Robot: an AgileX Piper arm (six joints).
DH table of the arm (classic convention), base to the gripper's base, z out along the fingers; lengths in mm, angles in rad. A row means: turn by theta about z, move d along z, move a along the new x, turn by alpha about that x. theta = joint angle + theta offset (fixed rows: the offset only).
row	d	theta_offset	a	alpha
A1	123	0	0	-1.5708
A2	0	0.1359	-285.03	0
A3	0	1.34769	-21.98	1.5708
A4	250.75	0	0	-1.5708
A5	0	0	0	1.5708
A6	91	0	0	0
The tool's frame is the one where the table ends.
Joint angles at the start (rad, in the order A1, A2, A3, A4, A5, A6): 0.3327, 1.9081, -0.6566, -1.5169, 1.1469, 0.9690
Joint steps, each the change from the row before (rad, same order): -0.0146, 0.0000, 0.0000, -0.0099, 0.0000, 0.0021; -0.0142, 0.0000, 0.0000, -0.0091, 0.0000, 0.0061; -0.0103, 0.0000, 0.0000, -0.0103, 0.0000, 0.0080; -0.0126, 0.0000, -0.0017, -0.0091, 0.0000, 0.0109; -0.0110, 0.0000, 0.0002, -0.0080, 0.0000, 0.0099; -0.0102, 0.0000, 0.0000, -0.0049, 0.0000, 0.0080; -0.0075, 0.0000, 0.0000, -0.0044, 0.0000, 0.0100; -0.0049, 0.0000, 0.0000, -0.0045, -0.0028, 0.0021
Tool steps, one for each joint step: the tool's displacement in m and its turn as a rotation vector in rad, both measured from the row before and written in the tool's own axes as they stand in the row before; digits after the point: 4 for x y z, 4 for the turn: 0.0012, -0.0016, 0.0033, 0.0030, 0.0058, 0.0038; 0.0013, -0.0015, 0.0032, 0.0027, 0.0060, 0.0079; 0.0007, -0.0013, 0.0023, 0.0038, 0.0016, 0.0078; 0.0007, -0.0017, 0.0028, 0.0033, 0.0040, 0.0136; 0.0010, -0.0012, 0.0025, 0.0026, 0.0040, 0.0106; 0.0011, -0.0010, 0.0023, 0.0013, 0.0056, 0.0099; 0.0007, -0.0008, 0.0017, 0.0013, 0.0035, 0.0110; 0.0002, -0.0004, 0.0011, -0.0007, -0.0004, 0.0021
